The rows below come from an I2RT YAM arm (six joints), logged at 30 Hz.
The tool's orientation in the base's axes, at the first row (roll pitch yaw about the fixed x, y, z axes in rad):
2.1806 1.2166 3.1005
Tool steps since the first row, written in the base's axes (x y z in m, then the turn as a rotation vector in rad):
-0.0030 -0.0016 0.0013 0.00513 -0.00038 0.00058
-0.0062 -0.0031 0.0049 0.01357 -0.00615 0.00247
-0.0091 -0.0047 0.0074 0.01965 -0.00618 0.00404
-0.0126 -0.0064 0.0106 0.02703 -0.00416 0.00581
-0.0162 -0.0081 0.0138 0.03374 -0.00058 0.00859
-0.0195 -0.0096 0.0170 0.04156 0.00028 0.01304
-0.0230 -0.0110 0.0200 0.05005 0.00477 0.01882
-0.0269 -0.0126 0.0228 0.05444 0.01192 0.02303
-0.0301 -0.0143 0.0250 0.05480 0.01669 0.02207
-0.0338 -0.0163 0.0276 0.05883 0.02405 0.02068
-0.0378 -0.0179 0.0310 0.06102 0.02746 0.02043
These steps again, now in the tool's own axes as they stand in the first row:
-0.0002 0.0016 -0.0032 -0.00233 -0.00388 0.00251
-0.0025 0.0041 -0.0070 -0.00711 -0.01312 0.00235
-0.0039 0.0060 -0.0104 -0.01069 -0.01722 0.00548
-0.0057 0.0085 -0.0144 -0.01488 -0.02099 0.01095
-0.0074 0.0111 -0.0184 -0.01976 -0.02303 0.01708
-0.0093 0.0136 -0.0222 -0.02663 -0.02707 0.02134
-0.0109 0.0162 -0.0259 -0.03493 -0.02904 0.02861
-0.0122 0.0189 -0.0299 -0.04030 -0.02680 0.03598
-0.0132 0.0209 -0.0335 -0.03945 -0.02446 0.04017
-0.0144 0.0232 -0.0378 -0.03944 -0.02341 0.04862
-0.0162 0.0262 -0.0420 -0.03992 -0.02305 0.05263

